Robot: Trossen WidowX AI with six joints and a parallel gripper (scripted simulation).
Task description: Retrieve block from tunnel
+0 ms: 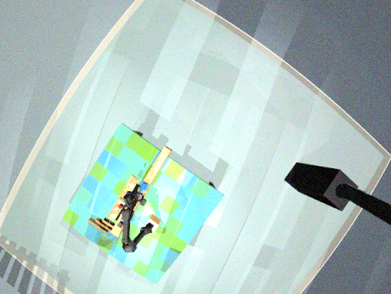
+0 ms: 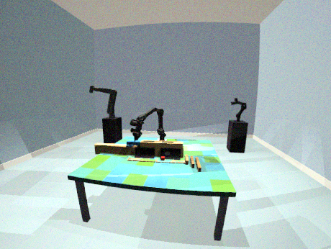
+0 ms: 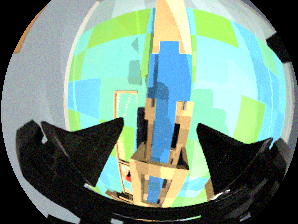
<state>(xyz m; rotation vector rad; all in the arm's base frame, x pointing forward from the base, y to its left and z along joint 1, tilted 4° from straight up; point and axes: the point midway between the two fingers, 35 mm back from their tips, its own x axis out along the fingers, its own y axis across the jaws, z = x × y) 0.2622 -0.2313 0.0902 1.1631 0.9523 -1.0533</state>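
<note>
My gripper tip is now 9 cm short of the small red block, 31 cm to the right of it and 14 cm above it. Round my gripper tip: tan tunnel: 2 cm ahead, 4 cm to the left, 8 cm below.
</note>
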